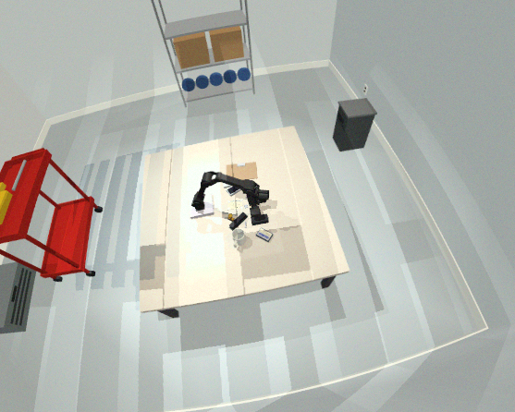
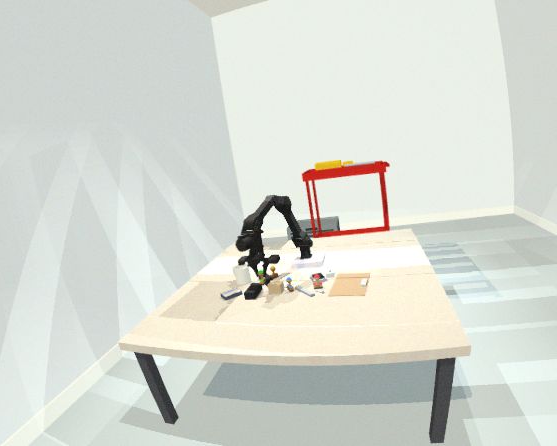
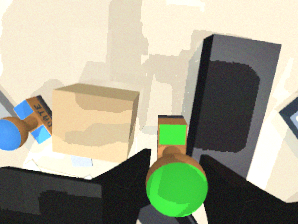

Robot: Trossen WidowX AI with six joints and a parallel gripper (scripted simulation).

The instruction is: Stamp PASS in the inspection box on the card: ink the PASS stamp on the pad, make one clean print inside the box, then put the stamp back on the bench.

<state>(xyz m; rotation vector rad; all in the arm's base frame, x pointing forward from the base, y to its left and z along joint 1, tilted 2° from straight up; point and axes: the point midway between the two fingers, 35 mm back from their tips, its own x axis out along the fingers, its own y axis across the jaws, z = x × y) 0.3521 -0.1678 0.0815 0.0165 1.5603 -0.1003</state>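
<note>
My gripper tip is 9 cm past the dark ink pad, 25 cm to the right of it and 7 cm above it. Also, from my gripper tip: green-topped stamp 1 cm below; black box 2 cm ahead, 5 cm to the right, 6 cm below; tan block 1 cm ahead, 6 cm to the left, 5 cm below.
</note>
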